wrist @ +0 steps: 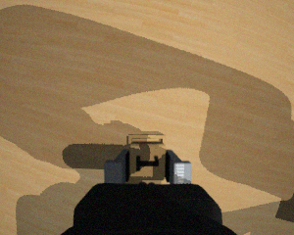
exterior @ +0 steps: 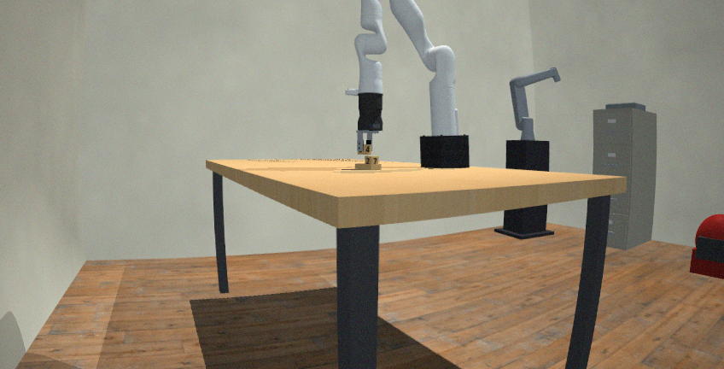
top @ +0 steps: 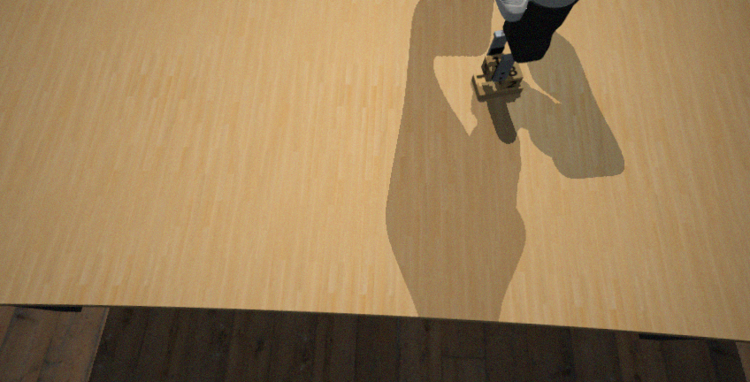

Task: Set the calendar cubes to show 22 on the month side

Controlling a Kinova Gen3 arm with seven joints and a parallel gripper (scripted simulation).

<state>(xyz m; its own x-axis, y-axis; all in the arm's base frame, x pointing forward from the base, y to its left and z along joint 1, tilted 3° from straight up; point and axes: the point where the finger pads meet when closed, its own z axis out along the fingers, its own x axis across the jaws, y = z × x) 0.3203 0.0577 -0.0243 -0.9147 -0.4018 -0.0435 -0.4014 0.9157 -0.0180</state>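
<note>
My hand is 50 mm above the wooden number cube, 30 mm to the right of it and 10 mm past it. The rest, counted from my hand: wooden calendar tray 60 mm below, 10 mm to the left, 10 mm behind.
</note>
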